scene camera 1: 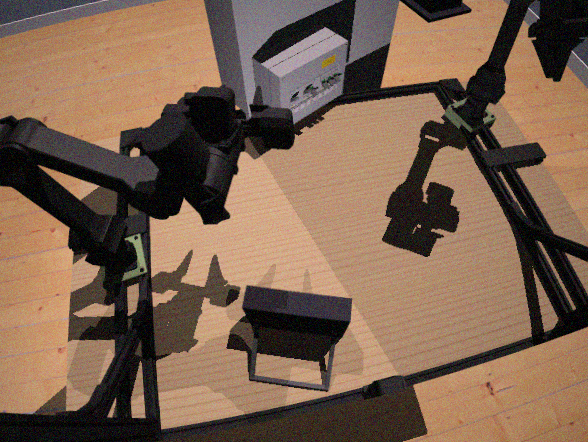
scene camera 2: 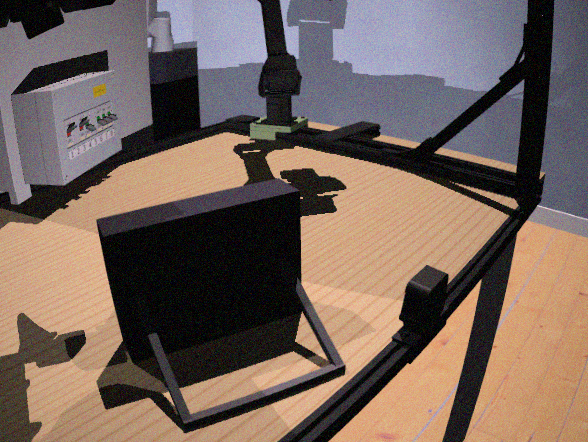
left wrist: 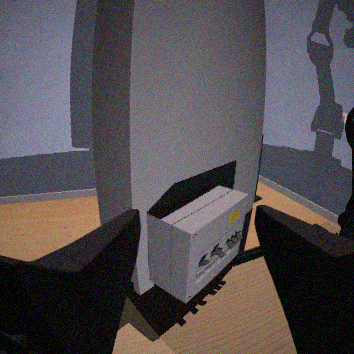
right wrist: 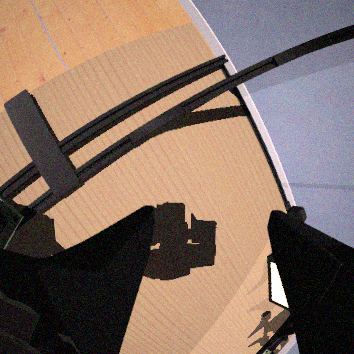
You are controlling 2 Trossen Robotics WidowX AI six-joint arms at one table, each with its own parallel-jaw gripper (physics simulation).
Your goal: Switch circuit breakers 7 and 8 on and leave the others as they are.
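Seen in the pictures: left gripper, between the fingertips: (scene camera 1: 241,87) (left wrist: 198,216); right gripper, between the fingertips: (scene camera 1: 552,79) (right wrist: 213,217); left arm's base, origin of its link: (scene camera 1: 121,259); right arm's base, origin of its link: (scene camera 1: 472,111) (scene camera 2: 279,120).
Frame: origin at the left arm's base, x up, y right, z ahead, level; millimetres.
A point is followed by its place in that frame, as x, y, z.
The light grey breaker box (scene camera 1: 294,82) {138, -219, 490} (scene camera 2: 90,162) {16, -235, 537} (left wrist: 210,235) {140, -226, 508} stands upright against a grey pillar, a yellow label on its front. Its row of switches (scene camera 2: 90,124) {86, -242, 553} (left wrist: 217,250) {99, -223, 529} is numbered below. Red marks show near the left end. Green marks show at the middle and at the right-hand switches (scene camera 2: 107,117) {86, -253, 605}, where 7 and 8 lie; single lever positions are too small to tell. My left gripper (scene camera 1: 272,107) (left wrist: 198,216) {319, -32, 332} is open and empty, pointing at the box with a gap between. My right gripper (right wrist: 213,217) {305, 112, 861} is open and empty, high over the mat, away from the box.
A dark panel on a frame stand (scene camera 1: 297,305) {105, 256, 309} (scene camera 2: 200,270) {53, 265, 291} stands near the front of the wood-patterned mat (scene camera 1: 400,150) {-25, -57, 720}. Black rails (scene camera 1: 515,200) {-1, 195, 893} (scene camera 2: 380,150) {-1, 195, 880} edge the mat. A small dark block (scene camera 2: 425,295) {24, 437, 390} sits on the front rail. The right arm's green base (scene camera 2: 277,129) {0, -62, 920} is at the back.
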